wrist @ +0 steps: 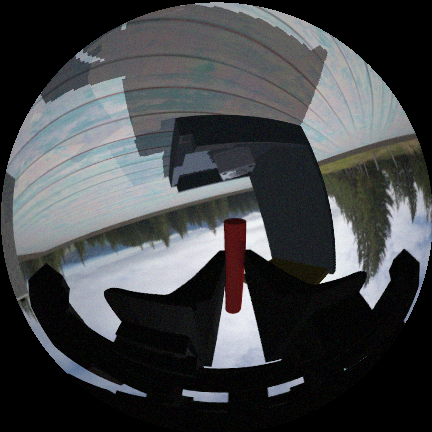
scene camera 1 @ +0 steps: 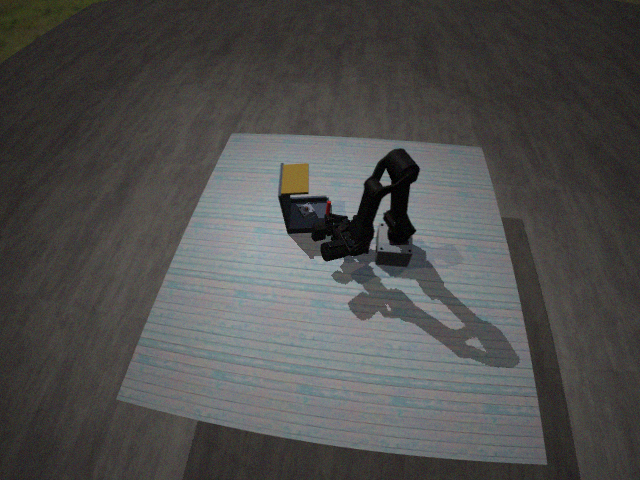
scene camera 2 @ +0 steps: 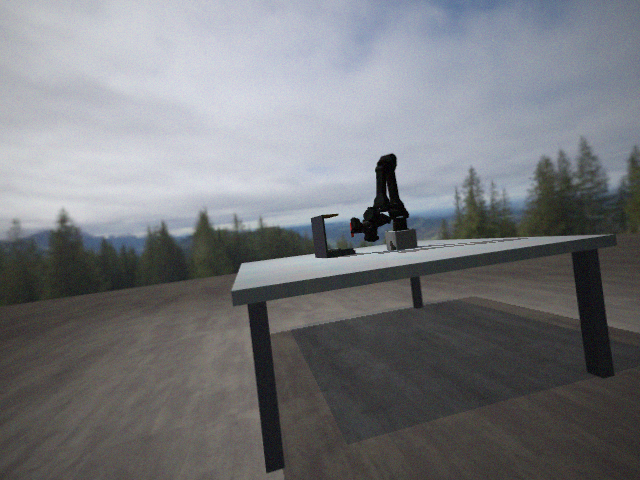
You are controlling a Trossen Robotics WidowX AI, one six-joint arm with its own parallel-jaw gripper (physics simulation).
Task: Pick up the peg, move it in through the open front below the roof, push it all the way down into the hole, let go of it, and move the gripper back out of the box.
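Seen in the pictures: gripper, fingertip midpoint: (wrist: 234, 255) (scene camera 1: 326, 214) (scene camera 2: 351, 232); arm's base at its link origin: (scene camera 1: 398, 236) (scene camera 2: 400, 230).
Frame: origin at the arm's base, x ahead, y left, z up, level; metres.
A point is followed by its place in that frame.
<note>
My gripper (scene camera 1: 330, 218) @[x 0.247, y -0.085, z 0.019 m] (scene camera 2: 354, 226) @[x 0.247, y -0.085, z 0.019 m] (wrist: 234, 255) @[x 0.247, y -0.085, z 0.019 m] is shut on the red peg (scene camera 1: 328, 207) @[x 0.240, y -0.088, z 0.055 m] (scene camera 2: 352, 230) (wrist: 234, 295) @[x 0.238, y -0.085, z 0.049 m], which stands about upright between the fingertips. The box has a dark tall wall (scene camera 1: 285, 212) @[x 0.396, y -0.091, z 0.027 m] (scene camera 2: 319, 238) @[x 0.408, y -0.150, z 0.007 m] (wrist: 295, 205) @[x 0.398, y -0.142, z 0.012 m] and a yellow roof (scene camera 1: 295, 178) @[x 0.353, y -0.162, z 0.126 m] (scene camera 2: 329, 215) @[x 0.357, y -0.097, z 0.120 m] (wrist: 300, 271) @[x 0.373, y -0.136, z 0.116 m]. In scene camera 2, the peg is beside the box's open side, below roof height and well above its floor. The light block with the hole (scene camera 1: 306, 208) @[x 0.332, y -0.183, z -0.066 m] (wrist: 238, 172) @[x 0.338, y -0.182, z -0.062 m] sits on the box floor; the peg is apart from it. Whether the peg is over the box floor's edge is hard to tell.
The box stands on the striped table (scene camera 1: 289, 330) @[x 0.369, y 0.299, z -0.098 m] (scene camera 2: 289, 273) @[x 0.714, y 0.352, z -0.098 m]. Low dark side walls (scene camera 1: 312, 198) @[x 0.310, y -0.237, z -0.068 m] (wrist: 235, 131) @[x 0.285, y -0.088, z -0.077 m] edge the box floor. The arm's grey base (scene camera 1: 393, 253) @[x 0.021, y 0.060, z -0.012 m] (scene camera 2: 401, 239) @[x 0.044, y 0.058, z -0.047 m] stands to the right of the box in both scene views.
</note>
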